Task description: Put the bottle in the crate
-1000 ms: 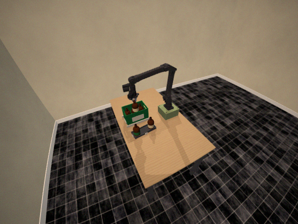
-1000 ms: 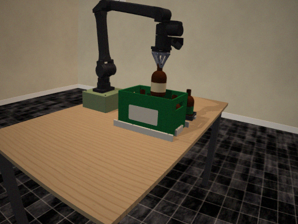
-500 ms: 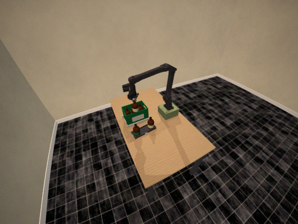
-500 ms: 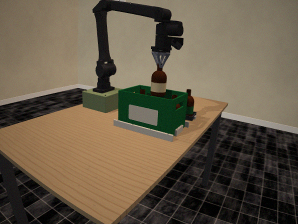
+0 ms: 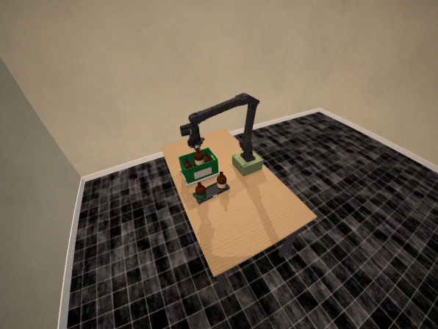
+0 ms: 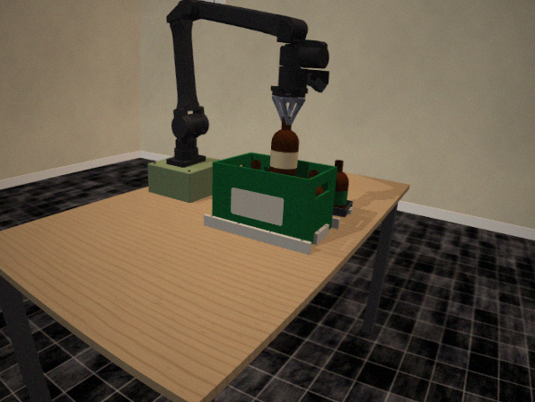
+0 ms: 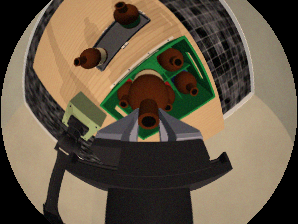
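My hand is 6 cm above the brown bottle. The rest, counted from my hand: green crate: 4 cm to the right, 20 cm below; then dark tray: 1 cm behind, 19 cm to the left, 27 cm below.
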